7 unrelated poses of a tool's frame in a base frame.
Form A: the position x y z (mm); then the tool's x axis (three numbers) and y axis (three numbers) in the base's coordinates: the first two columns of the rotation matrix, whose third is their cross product.
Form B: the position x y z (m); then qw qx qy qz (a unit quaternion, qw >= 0). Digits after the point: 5 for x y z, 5 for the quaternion.
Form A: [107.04, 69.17, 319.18, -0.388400, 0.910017, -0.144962, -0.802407, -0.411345, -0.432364]
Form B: [0.10704, 0.06917, 0.31918, 0.52207, -0.18233, -0.14755, 0.82002]
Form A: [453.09, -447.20, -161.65, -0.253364, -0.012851, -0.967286, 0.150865, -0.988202, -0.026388]
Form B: [0.45309, -0.44720, -0.16165, 0.05184, 0.60879, 0.05668, -0.78960]
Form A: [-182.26, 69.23, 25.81, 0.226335, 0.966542, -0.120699, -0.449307, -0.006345, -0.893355]
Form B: [-0.18226, 0.06923, 0.02581, 0.64281, -0.44717, -0.28917, 0.55065]
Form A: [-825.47, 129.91, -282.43, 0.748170, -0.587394, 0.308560, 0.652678, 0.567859, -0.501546]
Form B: [-0.82547, 0.12991, -0.28243, 0.88378, -0.30499, -0.05351, -0.35079]
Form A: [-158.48, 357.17, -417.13, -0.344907, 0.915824, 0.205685, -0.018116, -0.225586, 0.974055]
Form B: [-0.15848, 0.35717, -0.41713, 0.36191, 0.44336, 0.50619, 0.64515]
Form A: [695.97, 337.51, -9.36, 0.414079, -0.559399, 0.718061, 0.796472, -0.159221, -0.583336]
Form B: [0.69597, 0.33751, -0.00936, 0.63923, -0.54628, -0.10849, -0.53027]
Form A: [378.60, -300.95, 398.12, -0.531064, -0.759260, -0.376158, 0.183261, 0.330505, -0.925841]
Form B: [0.37860, -0.30095, 0.39812, 0.43677, -0.20905, 0.68883, -0.53949]
